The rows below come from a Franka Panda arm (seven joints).
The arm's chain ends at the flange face. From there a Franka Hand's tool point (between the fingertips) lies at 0.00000 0.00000 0.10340 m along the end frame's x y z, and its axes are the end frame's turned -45 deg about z.
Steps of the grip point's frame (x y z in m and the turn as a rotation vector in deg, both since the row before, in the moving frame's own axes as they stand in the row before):
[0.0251, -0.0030, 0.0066, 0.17, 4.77, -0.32]
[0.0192, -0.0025, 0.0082, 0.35, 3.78, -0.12]
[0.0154, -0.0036, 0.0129, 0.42, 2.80, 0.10]
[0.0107, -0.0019, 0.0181, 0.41, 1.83, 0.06]
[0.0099, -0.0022, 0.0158, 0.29, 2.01, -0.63]
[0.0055, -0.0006, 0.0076, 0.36, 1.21, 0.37]
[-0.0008, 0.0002, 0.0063, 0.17, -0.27, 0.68]
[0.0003, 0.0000, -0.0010, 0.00, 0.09, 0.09]
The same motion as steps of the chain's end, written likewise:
[0.0098, -0.0136, 0.0070, 3.49, 3.25, -0.32]
[0.0074, -0.0101, 0.0084, 2.92, 2.43, -0.12]
[0.0053, -0.0093, 0.0130, 2.28, 1.68, 0.10]
[0.0044, -0.0061, 0.0182, 1.58, 1.00, 0.06]
[0.0033, -0.0056, 0.0159, 1.63, 1.22, -0.63]
[0.0024, -0.0023, 0.0076, 1.11, 0.60, 0.37]
[0.0001, 0.0006, 0.0063, -0.07, -0.31, 0.68]
[0.0001, -0.0001, -0.0010, 0.06, 0.06, 0.09]

